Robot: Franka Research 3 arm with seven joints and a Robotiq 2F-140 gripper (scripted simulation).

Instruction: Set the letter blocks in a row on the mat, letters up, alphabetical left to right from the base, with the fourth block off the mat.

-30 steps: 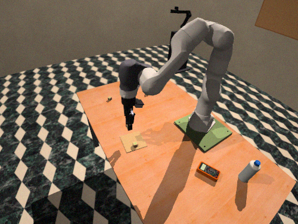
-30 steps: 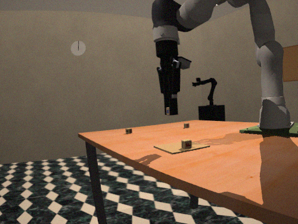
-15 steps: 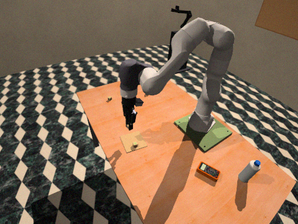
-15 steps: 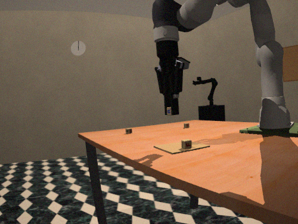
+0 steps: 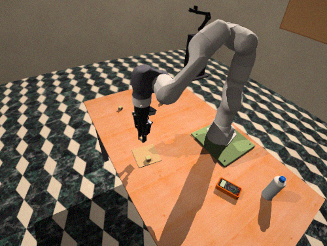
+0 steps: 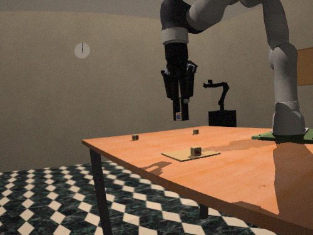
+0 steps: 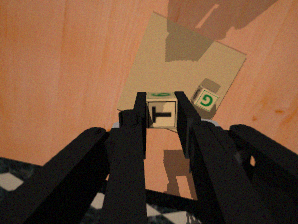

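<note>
My hand is 1 cm past the tan mat, 3 cm to the right of it and 14 cm above it. From my hand the other things lie so: multimeter (24 cm behind, 46 cm to the left, 13 cm below).
</note>
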